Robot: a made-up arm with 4 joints.
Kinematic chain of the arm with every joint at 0, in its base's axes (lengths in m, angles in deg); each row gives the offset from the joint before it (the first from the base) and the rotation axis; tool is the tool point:
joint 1: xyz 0 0 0.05 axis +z
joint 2: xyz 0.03 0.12 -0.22 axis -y
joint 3: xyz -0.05 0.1 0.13 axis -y
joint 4: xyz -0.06 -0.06 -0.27 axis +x
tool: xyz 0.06 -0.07 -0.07
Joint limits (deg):
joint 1: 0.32..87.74
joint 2: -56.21..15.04
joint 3: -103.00..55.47
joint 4: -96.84..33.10
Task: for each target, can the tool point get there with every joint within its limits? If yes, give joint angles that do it. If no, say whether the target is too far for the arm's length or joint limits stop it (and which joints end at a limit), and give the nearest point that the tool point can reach.
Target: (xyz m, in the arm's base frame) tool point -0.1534 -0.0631 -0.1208
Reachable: yes | joints 51.52 -27.63 -37.32 -81.87
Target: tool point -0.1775 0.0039 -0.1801
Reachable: yes | joints 21.06 -15.95 -34.77 -65.69
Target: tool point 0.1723 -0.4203 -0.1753
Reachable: no: joint limits stop it (at a limit: joint 1, joint 2) | nearest point -0.0788 -0.3341 -0.1504 | short by 0.267 m
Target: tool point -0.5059 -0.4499 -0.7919
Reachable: no: too far | nearest point -0.2285 -0.2032 -0.3510 | short by 0.576 m
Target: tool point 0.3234 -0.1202 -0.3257
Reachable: no: joint limits stop it (at a limit: joint 1, joint 3) | nearest point 0.2215 0.0743 -0.2721 | short by 0.226 m
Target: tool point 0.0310 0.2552 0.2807
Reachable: no: joint limits stop it (at a limit: joint 1, joint 2, joint 3, joint 4) | nearest point -0.0208 0.1395 0.2868 | short by 0.127 m
